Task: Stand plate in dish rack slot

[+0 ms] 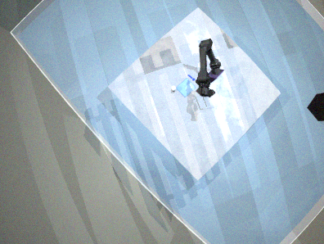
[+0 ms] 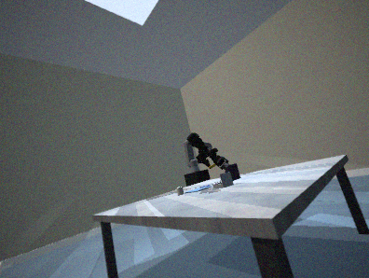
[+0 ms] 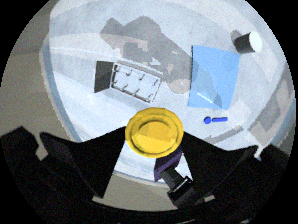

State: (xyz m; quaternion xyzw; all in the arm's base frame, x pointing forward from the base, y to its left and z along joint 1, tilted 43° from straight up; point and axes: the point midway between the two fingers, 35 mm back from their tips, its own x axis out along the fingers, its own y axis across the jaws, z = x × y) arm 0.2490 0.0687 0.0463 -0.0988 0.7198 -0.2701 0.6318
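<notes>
My gripper tip is 5 cm short of the dish rack, 7 cm to the right of it and 11 cm above it. From my gripper tip the other things lie so: plate 1 cm above; then white object 15 cm ahead, 22 cm to the right, 11 cm below.
</notes>
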